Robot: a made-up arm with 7 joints. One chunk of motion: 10 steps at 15 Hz.
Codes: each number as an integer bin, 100 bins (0 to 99) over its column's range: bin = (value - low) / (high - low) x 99, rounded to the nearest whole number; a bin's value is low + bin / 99 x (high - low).
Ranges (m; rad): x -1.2..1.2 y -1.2..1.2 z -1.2..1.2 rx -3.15..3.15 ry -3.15..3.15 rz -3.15..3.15
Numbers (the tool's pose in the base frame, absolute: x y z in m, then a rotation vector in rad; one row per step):
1: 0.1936 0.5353 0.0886 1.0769 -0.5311 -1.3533
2: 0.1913 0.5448 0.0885 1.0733 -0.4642 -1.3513
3: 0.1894 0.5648 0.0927 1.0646 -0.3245 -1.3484
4: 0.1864 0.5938 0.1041 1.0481 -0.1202 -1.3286
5: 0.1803 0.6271 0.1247 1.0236 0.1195 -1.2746
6: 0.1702 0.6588 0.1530 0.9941 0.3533 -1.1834
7: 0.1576 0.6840 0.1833 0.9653 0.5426 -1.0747
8: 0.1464 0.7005 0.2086 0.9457 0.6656 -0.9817
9: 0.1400 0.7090 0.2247 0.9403 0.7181 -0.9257
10: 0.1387 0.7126 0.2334 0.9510 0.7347 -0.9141
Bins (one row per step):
1: 57 72 53 66 41 28
2: 57 72 53 66 42 28
3: 57 73 53 66 44 28
4: 57 74 54 66 48 29
5: 57 75 55 66 51 29
6: 57 77 56 65 55 31
7: 56 78 57 65 58 33
8: 56 78 58 64 60 34
9: 55 79 59 64 61 35
10: 55 79 59 64 61 35

